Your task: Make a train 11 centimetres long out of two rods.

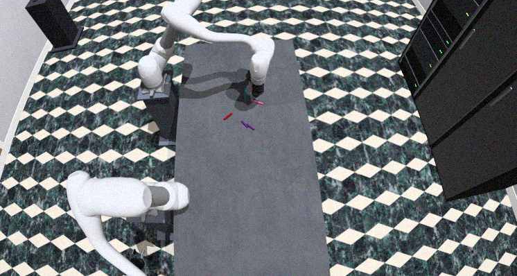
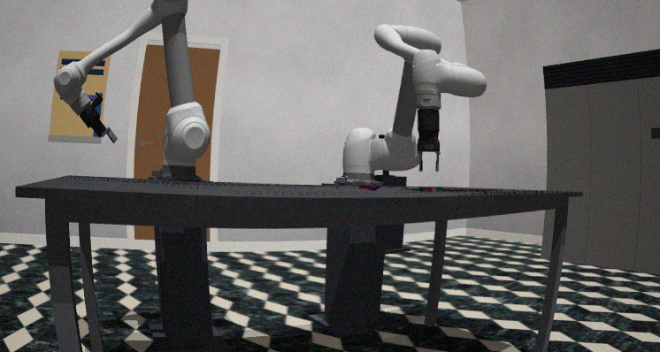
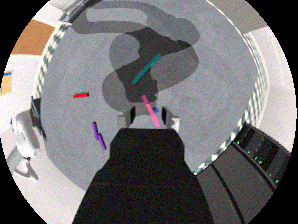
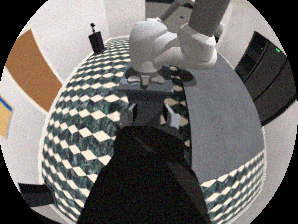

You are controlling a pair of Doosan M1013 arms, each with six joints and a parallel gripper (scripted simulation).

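Observation:
The pink rod lies 8 cm below my left hand, 1 cm to the right of it and 1 cm ahead of it. The rest, counted from my left hand: small blue rod: 8 cm below, 2 cm ahead; red rod: 19 cm behind, 11 cm to the right, 8 cm below; turquoise rod: 8 cm below, 7 cm to the left, 6 cm behind.

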